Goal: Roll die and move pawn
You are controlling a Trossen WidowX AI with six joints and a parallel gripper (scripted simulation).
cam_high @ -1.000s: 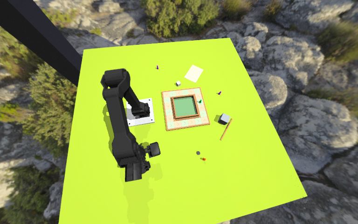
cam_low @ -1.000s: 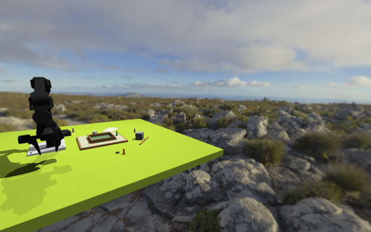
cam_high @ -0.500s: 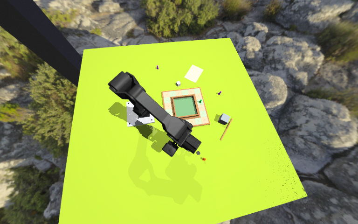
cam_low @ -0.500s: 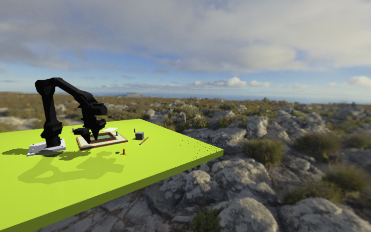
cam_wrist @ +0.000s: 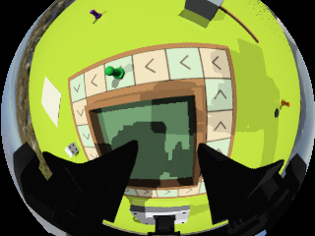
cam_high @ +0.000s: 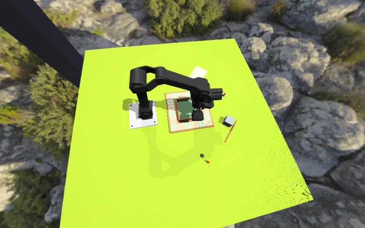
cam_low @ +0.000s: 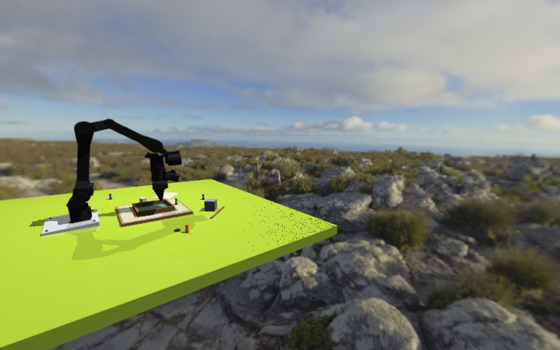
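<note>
Right now the white die is 4 cm behind my gripper tip, 23 cm to the left of it and 5 cm below it. From my gripper tip the other things lie so: green pawn: 8 cm ahead, 6 cm to the left, 4 cm below; wooden stick: 22 cm ahead, 15 cm to the right, 6 cm below; green dice tray: 3 cm behind, 4 cm to the left, 6 cm below.
</note>
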